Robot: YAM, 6 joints.
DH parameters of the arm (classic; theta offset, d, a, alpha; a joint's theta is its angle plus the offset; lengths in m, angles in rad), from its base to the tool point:
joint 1: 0 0.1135 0.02 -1.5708
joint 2: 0 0 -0.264 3.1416
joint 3: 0.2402 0 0.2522 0
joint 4: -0.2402 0 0.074 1.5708
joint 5: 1.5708 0 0 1.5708
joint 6: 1.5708 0.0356 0 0
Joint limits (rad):
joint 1: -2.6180..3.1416
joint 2: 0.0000..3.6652
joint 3: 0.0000..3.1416
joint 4: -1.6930..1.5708
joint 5: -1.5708..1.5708
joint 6: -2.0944..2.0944
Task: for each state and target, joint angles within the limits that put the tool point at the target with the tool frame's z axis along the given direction. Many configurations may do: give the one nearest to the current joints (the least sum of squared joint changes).
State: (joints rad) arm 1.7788 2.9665 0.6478 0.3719 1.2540 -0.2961
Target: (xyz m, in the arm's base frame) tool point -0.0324 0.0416 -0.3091 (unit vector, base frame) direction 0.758 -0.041 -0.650
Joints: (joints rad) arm 2.5144 3.6477 1.3149 -0.0139 0.4245 -0.2961
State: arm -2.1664 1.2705 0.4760 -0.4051 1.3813 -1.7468
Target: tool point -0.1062 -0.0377 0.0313 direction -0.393 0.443 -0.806
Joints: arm -2.6161 1.6168 0.0614 0.1297 0.6191 -1.7468
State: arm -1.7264 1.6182 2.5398 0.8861 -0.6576 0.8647
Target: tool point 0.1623 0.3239 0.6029 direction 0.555 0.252 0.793
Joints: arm -1.9958 0.8274 2.7949 0.1275 -0.4133 0.8647
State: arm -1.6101 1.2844 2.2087 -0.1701 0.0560 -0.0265
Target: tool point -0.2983 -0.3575 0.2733 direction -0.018 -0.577 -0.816
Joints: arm -2.2944 2.1483 2.0380 -0.9619 -0.3776 -0.0265
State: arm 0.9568 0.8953 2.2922 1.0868 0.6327 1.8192
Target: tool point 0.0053 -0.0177 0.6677 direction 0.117 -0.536 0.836
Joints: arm 0.8835 1.1162 1.9255 1.1478 0.4451 1.8192
